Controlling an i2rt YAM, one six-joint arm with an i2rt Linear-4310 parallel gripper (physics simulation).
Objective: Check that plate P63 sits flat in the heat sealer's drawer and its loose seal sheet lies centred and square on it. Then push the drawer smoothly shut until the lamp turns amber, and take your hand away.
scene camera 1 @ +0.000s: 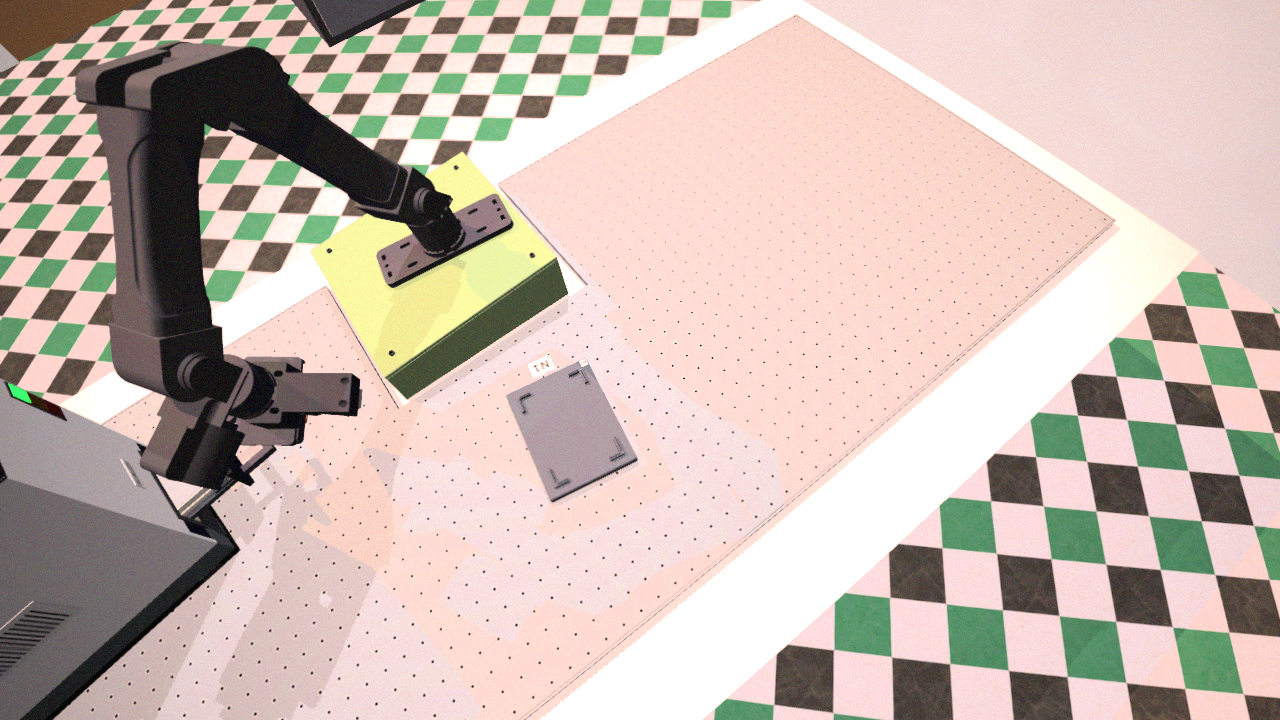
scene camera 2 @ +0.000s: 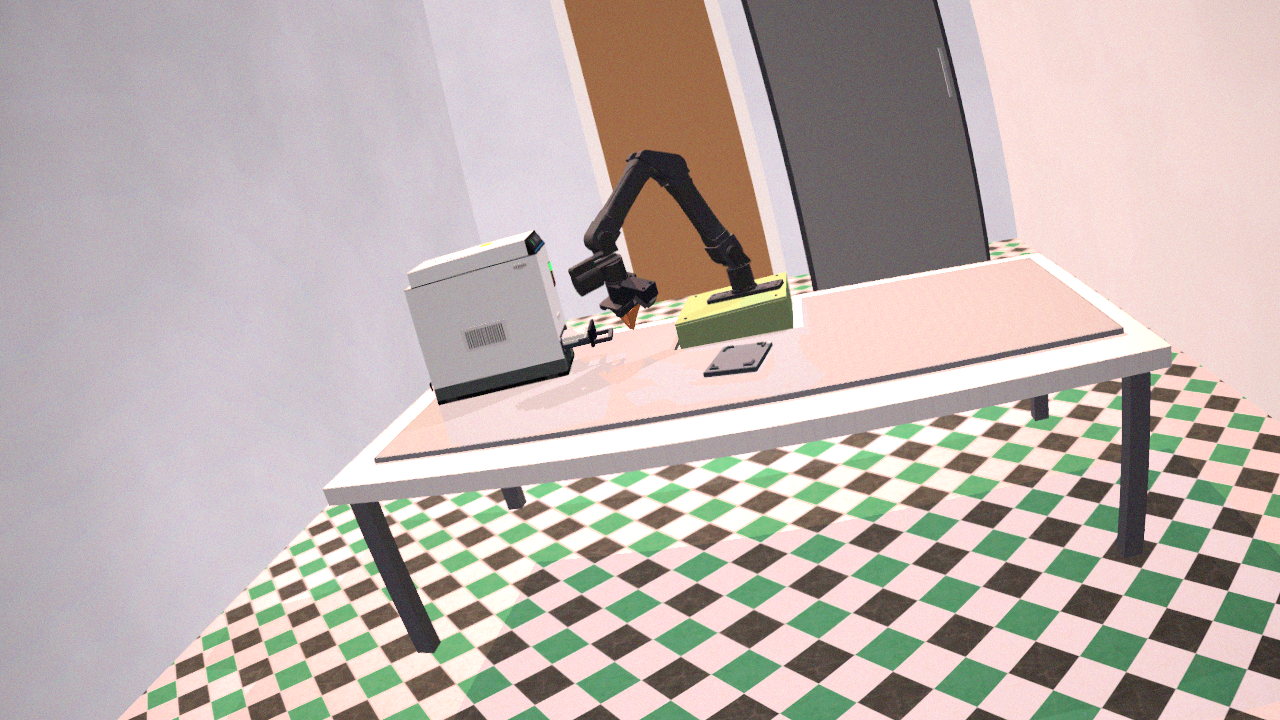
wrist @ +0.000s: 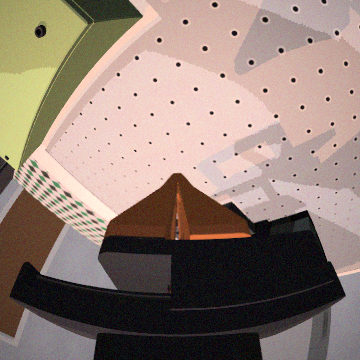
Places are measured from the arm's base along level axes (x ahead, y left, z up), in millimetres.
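Pixels of known places: gripper, fingertip midpoint: (scene camera 2: 632, 328) (wrist: 176, 180); arm's base, origin of the base link: (scene camera 1: 445, 241) (scene camera 2: 745, 293).
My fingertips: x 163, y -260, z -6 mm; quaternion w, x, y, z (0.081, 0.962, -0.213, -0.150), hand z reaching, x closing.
Note:
Ahead of a thing's pixels: the offset from my fingertips to its top centre. "pt": to the spot under its first point. Level surfaces: height alone.
The heat sealer {83 mm ahead, 344 mm right, 290 mm up} (scene camera 1: 98, 528) (scene camera 2: 490, 317) stands at the table's left end. Its lamp {44 mm back, 200 mm right, 195 mm up} (scene camera 1: 19, 393) (scene camera 2: 550, 266) shows green. The drawer {26 mm ahead, 182 mm right, 18 mm up} (scene camera 2: 575, 337) sticks out of its front, with a dark handle {pt 42 mm back, 94 mm right, 14 mm down} (scene camera 2: 605, 334) at the outer end. In scene camera 1 the arm hides much of the drawer. Plate P63 and its seal sheet cannot be made out, so their seating and squareness cannot be told. My gripper (scene camera 2: 631, 325) (wrist: 176, 180) is shut and empty, its orange fingertips together. In scene camera 2 it appears above and just beyond the handle, apart from it.
The arm's base stands on a yellow-green block (scene camera 1: 358, 268) (scene camera 2: 735, 320) (wrist: 45, 65). A grey plate nest {162 mm ahead, 303 mm left, 46 mm down} (scene camera 1: 572, 432) (scene camera 2: 739, 358) with corner brackets lies on the perforated mat {64 mm down} (scene camera 1: 850, 223) (scene camera 2: 957, 308), beside a label {pt 55 mm ahead, 306 mm left, 64 mm down} (scene camera 1: 541, 365) reading "IN".

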